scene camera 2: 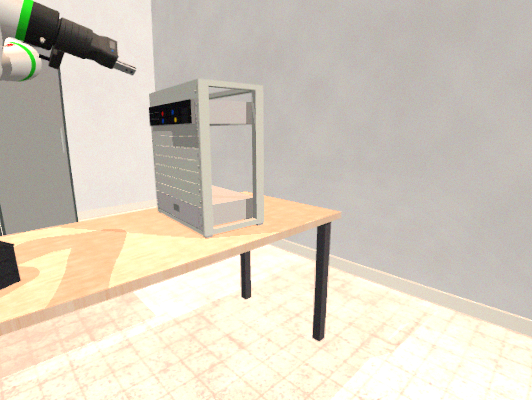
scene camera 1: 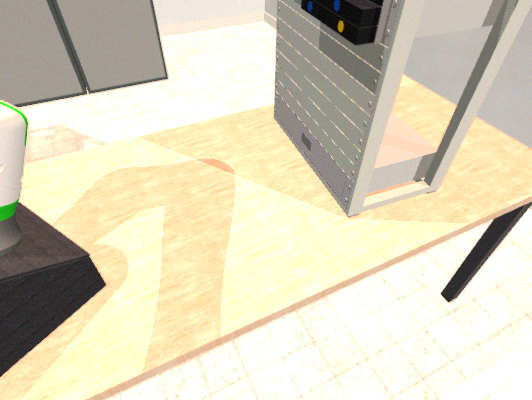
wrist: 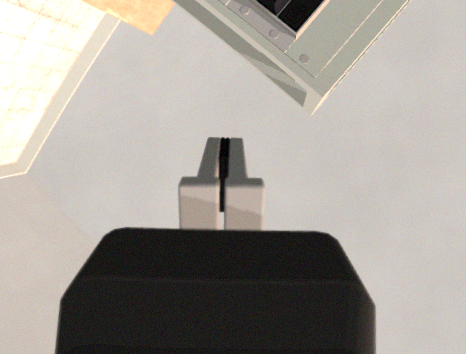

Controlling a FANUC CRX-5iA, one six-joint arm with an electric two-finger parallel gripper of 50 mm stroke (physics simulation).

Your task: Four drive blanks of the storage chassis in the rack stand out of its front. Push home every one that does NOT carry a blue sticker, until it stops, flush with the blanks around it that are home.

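Places are measured from the arm's base along level axes (x ahead, y down, z left), in millimetres.
Pixels of known places: gripper, fingertip midpoint: [scene camera 2: 134, 71] [wrist: 224, 160].
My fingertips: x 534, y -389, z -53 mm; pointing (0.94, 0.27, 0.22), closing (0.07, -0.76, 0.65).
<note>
Ahead of a thing's pixels: the offset from my fingertips to its top centre. "pt": to the spot under its first point. Level surfaces: height alone.
The rack {dz +398, dx +316, dy -11 mm} [scene camera 1: 387, 100] [scene camera 2: 206, 175] [wrist: 320, 92] stands on the table. The black storage chassis {pt dz +153, dx +187, dy +125 mm} [scene camera 1: 367, 34] [scene camera 2: 186, 111] [wrist: 300, 14] sits near its top. In scene camera 2 its front shows a red sticker {dz +325, dx +136, dy +89 mm} [scene camera 2: 162, 113] and a blue sticker {dz +226, dx +153, dy +89 mm} [scene camera 2: 172, 112] above, and a blue sticker {dz +325, dx +136, dy +118 mm} [scene camera 2: 162, 121] and a yellow sticker {dz +203, dx +157, dy +118 mm} [scene camera 2: 175, 120] below. Scene camera 1 cuts off the upper part; black blanks there stand out of the front. How far each stands out is unclear. My gripper [scene camera 2: 134, 71] [wrist: 224, 160] is shut and empty, in front of the rack and above its top.
Grey panels [scene camera 1: 330, 75] with screws fill the rack front below the chassis. A lower grey unit {pt dz +264, dx +197, dy +476 mm} [scene camera 1: 325, 157] [scene camera 2: 187, 212] is at the rack's bottom. The rack stands on the wooden table {dy +573 mm} [scene camera 1: 280, 250] [scene camera 2: 150, 255]. A black pedestal [scene camera 1: 45, 300] is at the left, and a wall is behind the rack.
</note>
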